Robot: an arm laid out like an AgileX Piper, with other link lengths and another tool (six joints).
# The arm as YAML. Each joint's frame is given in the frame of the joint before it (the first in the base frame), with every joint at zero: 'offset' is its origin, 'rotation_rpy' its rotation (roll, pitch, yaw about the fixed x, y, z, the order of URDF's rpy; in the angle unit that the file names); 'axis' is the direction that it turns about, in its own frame. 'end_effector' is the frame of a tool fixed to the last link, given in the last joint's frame.
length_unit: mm
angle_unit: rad
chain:
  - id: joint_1
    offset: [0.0, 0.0, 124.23]
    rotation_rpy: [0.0, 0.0, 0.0]
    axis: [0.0, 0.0, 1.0]
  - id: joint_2
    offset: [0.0, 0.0, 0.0]
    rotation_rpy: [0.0, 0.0, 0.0]
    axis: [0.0, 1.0, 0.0]
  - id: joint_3
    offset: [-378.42, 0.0, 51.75]
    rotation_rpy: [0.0, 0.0, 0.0]
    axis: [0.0, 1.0, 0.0]
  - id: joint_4
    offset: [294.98, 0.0, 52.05]
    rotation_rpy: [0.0, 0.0, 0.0]
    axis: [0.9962, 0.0, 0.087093]
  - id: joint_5
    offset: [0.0, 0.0, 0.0]
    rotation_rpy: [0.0, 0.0, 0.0]
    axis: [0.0, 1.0, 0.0]
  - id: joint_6
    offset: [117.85, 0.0, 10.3]
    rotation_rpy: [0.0, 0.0, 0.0]
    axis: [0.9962, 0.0, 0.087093]
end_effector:
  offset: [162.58, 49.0, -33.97]
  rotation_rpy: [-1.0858, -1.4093, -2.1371]
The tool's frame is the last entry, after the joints.
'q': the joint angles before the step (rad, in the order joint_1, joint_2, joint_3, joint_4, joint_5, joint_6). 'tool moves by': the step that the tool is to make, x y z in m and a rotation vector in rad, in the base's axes. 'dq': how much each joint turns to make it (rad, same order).
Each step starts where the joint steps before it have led.
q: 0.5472, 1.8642, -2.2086, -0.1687, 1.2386, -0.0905
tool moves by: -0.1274, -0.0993, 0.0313, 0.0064, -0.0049, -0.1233
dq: 0.0000, -0.4405, 0.4576, -0.0882, 0.0000, 0.1230
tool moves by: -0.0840, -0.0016, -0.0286, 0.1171, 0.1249, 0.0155
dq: -0.0001, -0.1818, 0.2365, 0.1419, 0.0001, 0.0515
